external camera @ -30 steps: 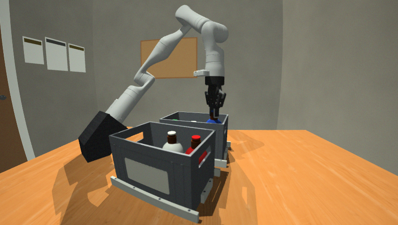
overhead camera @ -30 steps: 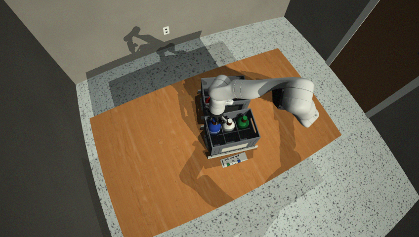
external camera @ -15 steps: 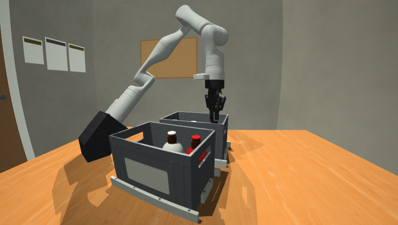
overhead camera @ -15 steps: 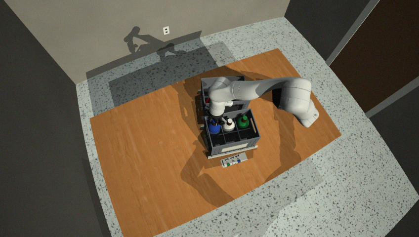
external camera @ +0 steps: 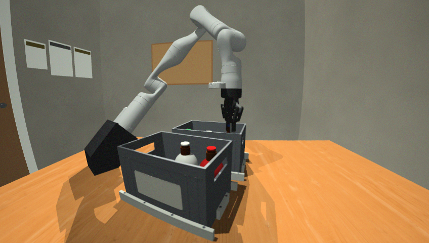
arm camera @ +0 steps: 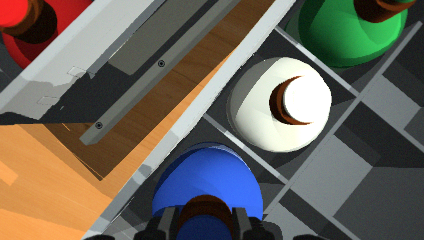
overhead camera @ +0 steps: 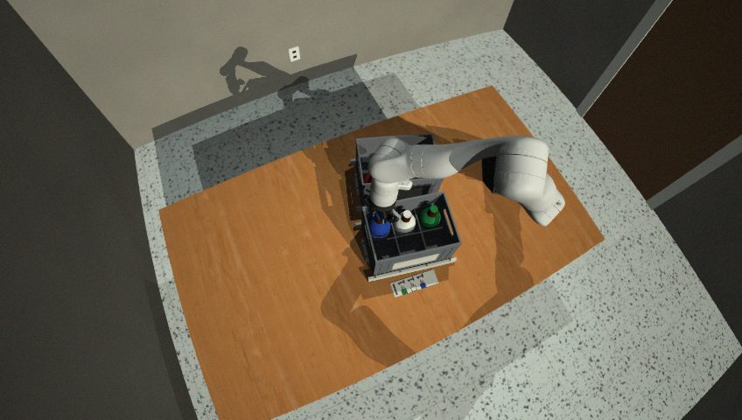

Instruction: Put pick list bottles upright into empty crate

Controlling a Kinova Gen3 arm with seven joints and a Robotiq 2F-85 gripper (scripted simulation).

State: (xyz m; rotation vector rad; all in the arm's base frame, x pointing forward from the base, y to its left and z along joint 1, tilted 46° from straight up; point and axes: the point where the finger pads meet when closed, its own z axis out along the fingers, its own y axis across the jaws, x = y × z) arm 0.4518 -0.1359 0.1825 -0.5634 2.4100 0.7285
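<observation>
Right now the blue bottle is 7 cm below my hand. The rest, counted from my hand: red bottle (3 cm behind, 16 cm to the right, 10 cm below); green bottle (18 cm behind, 2 cm to the left, 10 cm below); pick list (7 cm behind, 19 cm to the left, 19 cm below).
</observation>
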